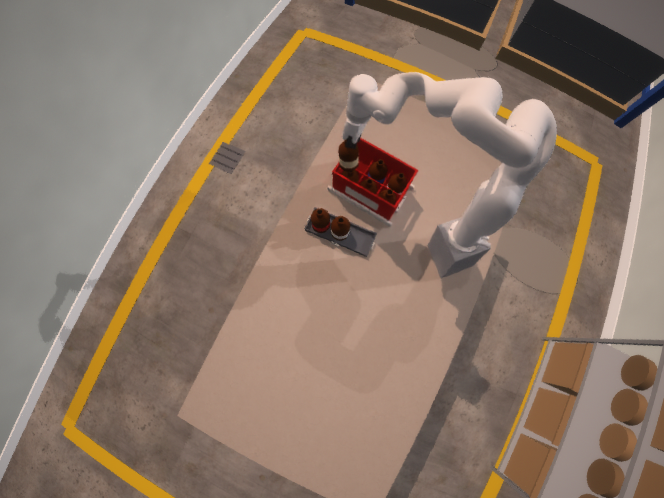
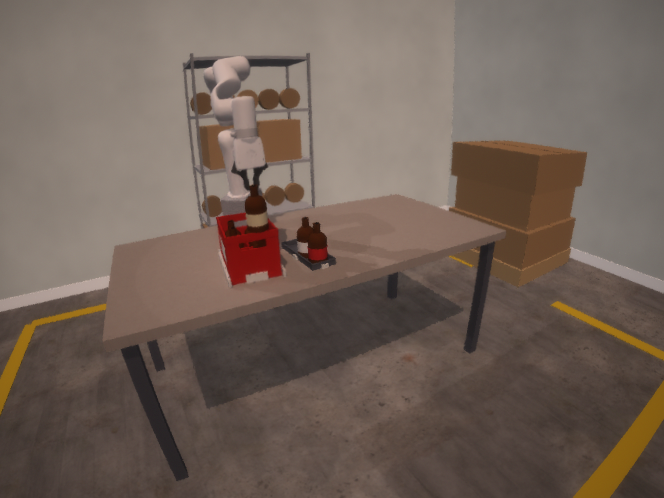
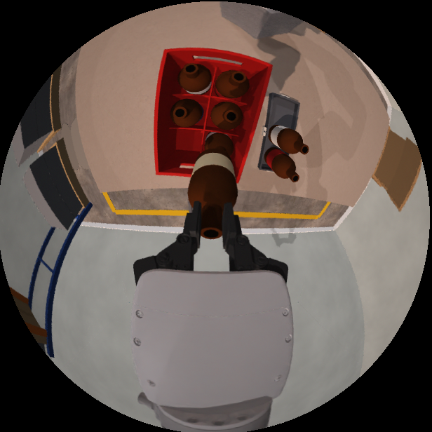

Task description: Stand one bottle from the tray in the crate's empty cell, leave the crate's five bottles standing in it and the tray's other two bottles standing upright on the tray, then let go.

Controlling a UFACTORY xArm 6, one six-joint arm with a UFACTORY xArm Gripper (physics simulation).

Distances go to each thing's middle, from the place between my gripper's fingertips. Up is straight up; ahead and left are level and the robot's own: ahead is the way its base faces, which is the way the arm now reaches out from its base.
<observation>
Right now the cream-labelled bottle (image 2: pixel 255 205) is 6 cm below my hand and 1 cm ahead of it.
</observation>
